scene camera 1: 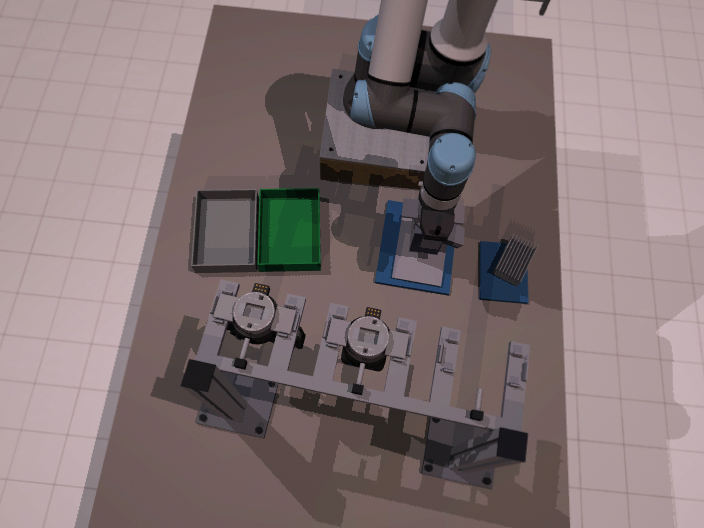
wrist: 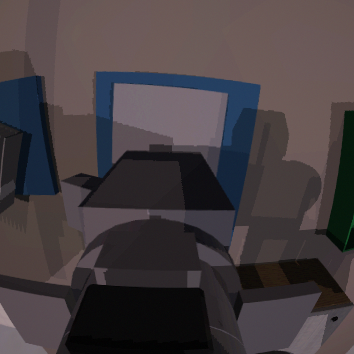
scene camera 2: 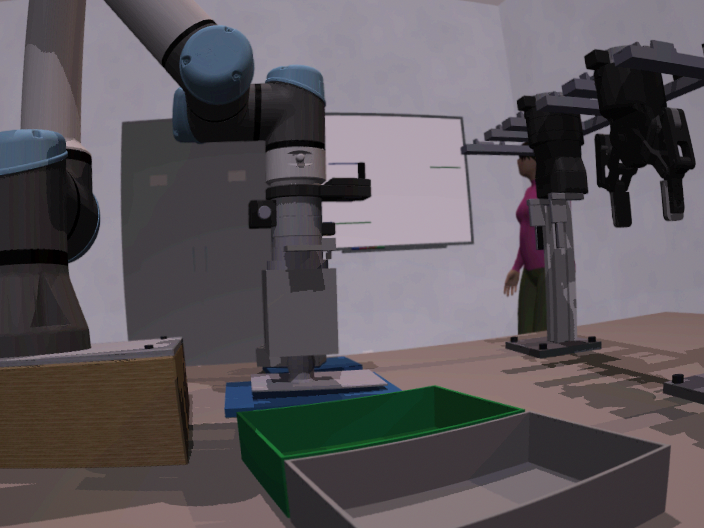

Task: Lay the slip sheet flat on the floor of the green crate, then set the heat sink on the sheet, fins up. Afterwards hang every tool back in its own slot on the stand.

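Places are measured from the arm's base along level axes (x up, y left, z back), in metres.
Pixels of known places: hand, its tool point: [scene camera 2: 296, 237]; arm's base, origin of its link: [scene camera 2: 24, 352].
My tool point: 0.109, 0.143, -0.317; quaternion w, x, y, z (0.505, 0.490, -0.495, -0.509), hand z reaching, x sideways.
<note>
Ahead of a thing's pixels: the offset from my tool point to its top centre, as dx, dy, dz. "spot": to the spot under its first point.
My vacuum tool @(spot: -0.164, -0.014, +0.007) [scene camera 2: 301, 372] is shut on the slip sheet, its cup on the sheet's upper face. The pale slip sheet @(-0.174, +0.001, -0.011) [scene camera 1: 417, 269] [scene camera 2: 346, 379] [wrist: 170, 107] is level, slightly above the blue tray [scene camera 1: 388, 233] [scene camera 2: 238, 400] [wrist: 247, 125]. The tool body hides the cup and part of the sheet in the wrist view. The finned grey heat sink @(-0.157, +0.212, -0.012) [scene camera 1: 514, 259] [wrist: 7, 160] rests at an angle on a smaller blue tray @(-0.187, +0.191, -0.037) [scene camera 1: 491, 284] [wrist: 37, 165], fins up. The green crate [scene camera 1: 290, 265] [scene camera 2: 352, 426] [wrist: 345, 220] stands left of the sheet in scene camera 1.
A grey crate [scene camera 1: 224, 267] [scene camera 2: 483, 488] adjoins the green one. The tool stand [scene camera 1: 409, 401] [scene camera 2: 560, 284] holds two tools, one in the left slot @(spot: +0.151, -0.288, -0.299) [scene camera 1: 254, 311] and one in the middle slot @(spot: +0.151, -0.108, -0.320) [scene camera 1: 367, 338]; its right slot is empty. The robot's base block [scene camera 1: 375, 170] [scene camera 2: 90, 414] stands behind the trays.
</note>
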